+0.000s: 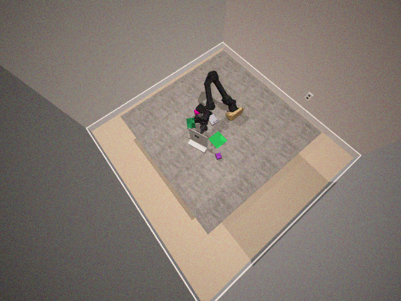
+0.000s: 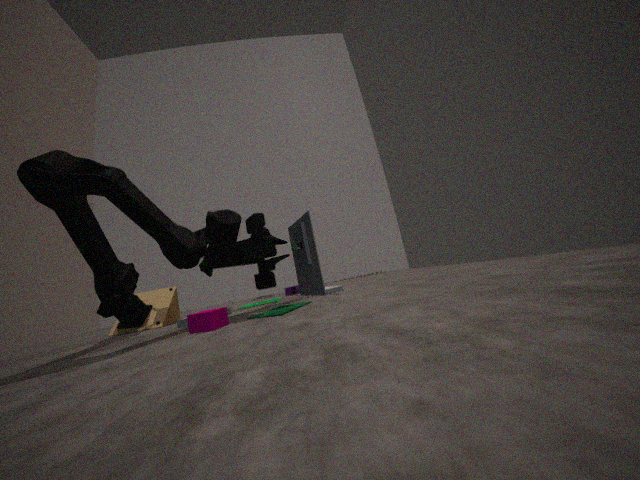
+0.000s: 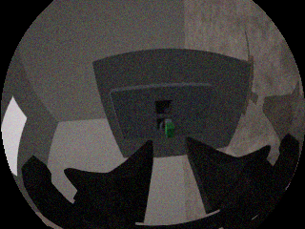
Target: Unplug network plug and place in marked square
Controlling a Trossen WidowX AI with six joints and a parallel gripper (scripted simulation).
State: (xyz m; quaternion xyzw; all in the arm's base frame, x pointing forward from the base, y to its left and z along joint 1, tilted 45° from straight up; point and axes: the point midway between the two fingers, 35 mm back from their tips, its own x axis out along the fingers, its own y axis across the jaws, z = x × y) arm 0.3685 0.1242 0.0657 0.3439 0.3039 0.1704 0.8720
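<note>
Right now the green network plug is 3 cm ahead of my gripper tip and 1 cm to the left of it. From my gripper tip the other things lie so: bright green marked square: 14 cm below, 12 cm behind, 8 cm to the left; upright grey panel: 5 cm ahead, 4 cm below, 2 cm to the left.
</note>
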